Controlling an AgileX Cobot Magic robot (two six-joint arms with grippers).
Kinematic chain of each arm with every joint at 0, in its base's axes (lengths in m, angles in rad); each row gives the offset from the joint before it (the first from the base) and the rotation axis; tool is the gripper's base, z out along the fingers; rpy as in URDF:
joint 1: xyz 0 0 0.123 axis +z
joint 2: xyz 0 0 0 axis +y
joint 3: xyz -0.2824 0 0.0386 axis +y
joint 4: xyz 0.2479 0 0.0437 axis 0.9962 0 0.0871
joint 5: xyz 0 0 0 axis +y
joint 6: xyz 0.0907 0 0.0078 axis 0.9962 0 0.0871
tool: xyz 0 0 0 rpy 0 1.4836 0
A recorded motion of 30 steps. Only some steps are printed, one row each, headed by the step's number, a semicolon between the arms.
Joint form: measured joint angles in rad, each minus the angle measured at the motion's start. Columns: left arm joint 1, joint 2, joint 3, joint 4, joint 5, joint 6; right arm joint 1, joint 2, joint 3, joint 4, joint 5, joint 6.
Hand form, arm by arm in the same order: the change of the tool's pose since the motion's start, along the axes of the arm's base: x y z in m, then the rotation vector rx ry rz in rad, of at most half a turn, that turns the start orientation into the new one. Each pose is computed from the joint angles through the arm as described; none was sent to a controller.
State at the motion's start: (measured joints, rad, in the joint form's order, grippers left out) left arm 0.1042 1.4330 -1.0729 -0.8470 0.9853 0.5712; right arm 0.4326 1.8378 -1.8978 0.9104 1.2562 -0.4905
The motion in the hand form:
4: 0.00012 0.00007 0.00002 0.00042 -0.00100 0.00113; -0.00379 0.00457 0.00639 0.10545 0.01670 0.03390
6: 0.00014 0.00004 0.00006 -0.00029 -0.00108 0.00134; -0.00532 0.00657 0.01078 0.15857 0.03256 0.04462
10: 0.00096 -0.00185 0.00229 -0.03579 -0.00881 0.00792; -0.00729 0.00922 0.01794 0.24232 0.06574 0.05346
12: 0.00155 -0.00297 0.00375 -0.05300 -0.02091 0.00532; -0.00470 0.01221 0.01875 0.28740 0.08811 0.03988
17: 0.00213 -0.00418 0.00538 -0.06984 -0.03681 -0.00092; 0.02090 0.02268 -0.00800 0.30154 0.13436 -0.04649
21: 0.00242 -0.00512 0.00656 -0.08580 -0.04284 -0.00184; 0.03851 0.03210 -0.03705 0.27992 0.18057 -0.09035
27: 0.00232 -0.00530 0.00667 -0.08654 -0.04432 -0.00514; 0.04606 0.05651 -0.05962 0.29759 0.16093 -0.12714
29: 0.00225 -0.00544 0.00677 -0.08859 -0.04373 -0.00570; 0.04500 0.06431 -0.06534 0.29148 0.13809 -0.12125
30: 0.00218 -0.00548 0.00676 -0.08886 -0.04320 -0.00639; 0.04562 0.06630 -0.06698 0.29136 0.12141 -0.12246
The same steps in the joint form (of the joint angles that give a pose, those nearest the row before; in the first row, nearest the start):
4: 0.0000 0.0000 0.0000 0.0000 -0.0016 0.0000; 0.0000 -0.0036 0.0132 0.1205 -0.0062 -0.0449
6: 0.0000 0.0000 0.0000 -0.0007 -0.0016 0.0000; 0.0000 -0.0036 0.0132 0.1791 -0.0068 -0.0536
10: 0.0000 0.0000 0.0000 -0.0408 -0.0016 0.0063; 0.0000 -0.0036 0.0132 0.2704 -0.0104 -0.0562
12: 0.0000 0.0000 0.0000 -0.0662 -0.0023 0.0215; 0.0019 0.0051 0.0132 0.3174 -0.0312 -0.0527
17: 0.0000 0.0000 0.0000 -0.0941 -0.0023 0.0430; 0.0041 0.0796 0.0132 0.3421 -0.1188 -0.0497
21: 0.0000 0.0000 0.0000 -0.1142 -0.0004 0.0510; 0.0102 0.1475 0.0146 0.3422 -0.1614 -0.0481
27: 0.0000 0.0000 0.0000 -0.1162 0.0014 0.0548; 0.0595 0.2044 0.0172 0.3802 -0.2701 -0.1047
29: 0.0000 0.0000 0.0000 -0.1179 0.0028 0.0548; 0.0778 0.2155 0.0198 0.3809 -0.2945 -0.1345
30: 0.0000 0.0000 0.0000 -0.1180 0.0037 0.0548; 0.0822 0.2195 0.0198 0.3828 -0.3078 -0.1522

